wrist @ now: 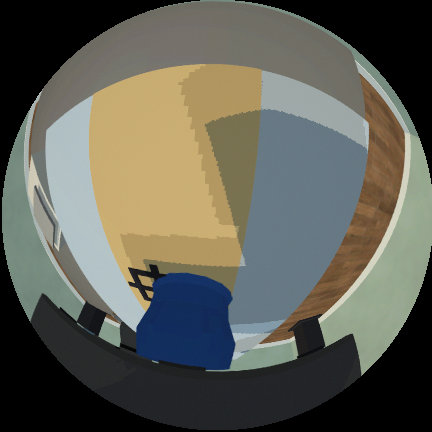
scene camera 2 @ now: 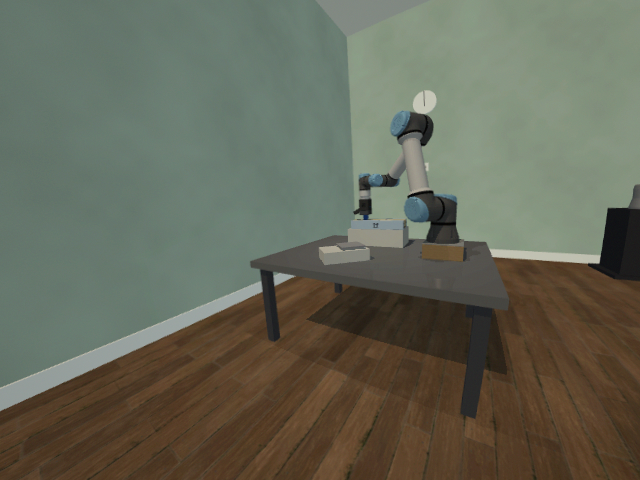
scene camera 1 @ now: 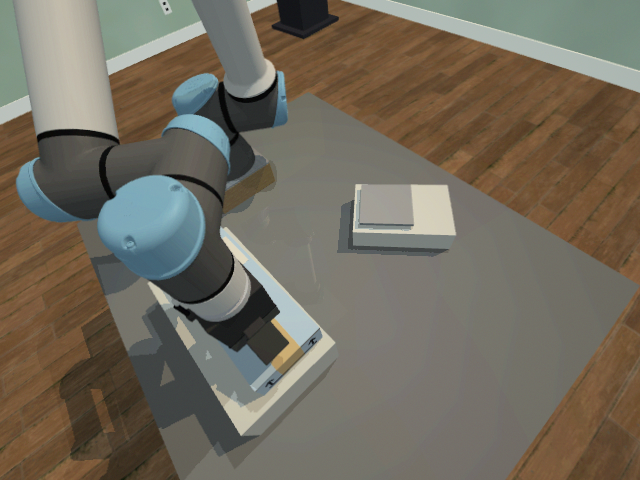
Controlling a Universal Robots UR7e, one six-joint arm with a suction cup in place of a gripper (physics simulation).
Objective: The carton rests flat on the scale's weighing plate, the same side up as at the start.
cream block: scene camera 2 370, 237; scene camera 1 252, 413; not seen in the wrist view (hidden by a carton)
